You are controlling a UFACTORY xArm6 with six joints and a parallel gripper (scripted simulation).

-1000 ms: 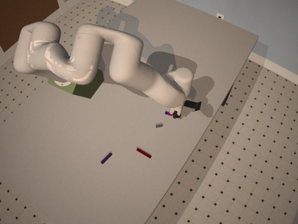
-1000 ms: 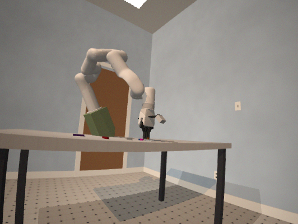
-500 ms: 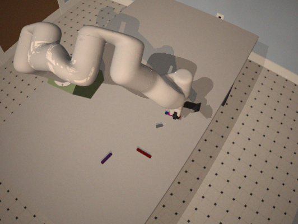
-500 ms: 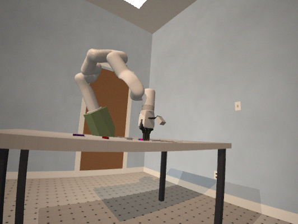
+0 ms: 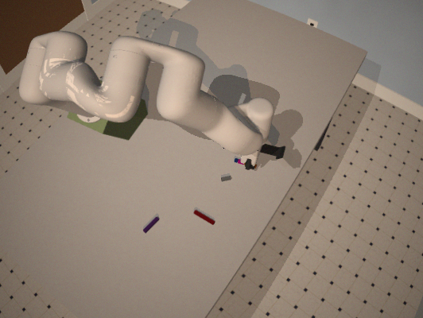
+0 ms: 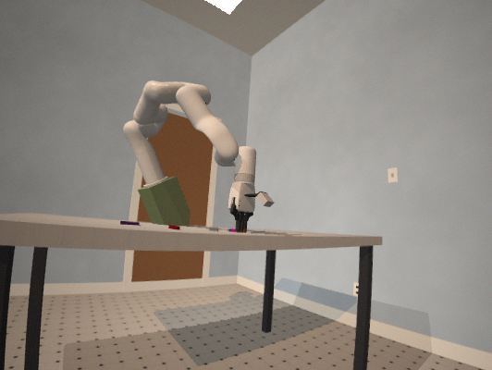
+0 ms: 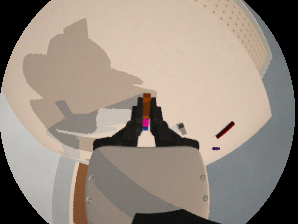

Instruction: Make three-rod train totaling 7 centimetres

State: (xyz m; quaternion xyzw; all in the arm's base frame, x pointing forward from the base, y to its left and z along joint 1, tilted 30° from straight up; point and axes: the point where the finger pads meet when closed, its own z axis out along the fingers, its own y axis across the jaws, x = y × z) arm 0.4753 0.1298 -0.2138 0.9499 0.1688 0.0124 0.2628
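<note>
Right now my hand is 20 mm above the orange rod. Round my hand: blue rod: 50 mm behind, 20 mm to the right, 20 mm below; then magenta rod: 30 mm behind, 20 mm below, 10 mm to the right; then grey rod: 90 mm to the right, 30 mm behind, 20 mm below.
</note>
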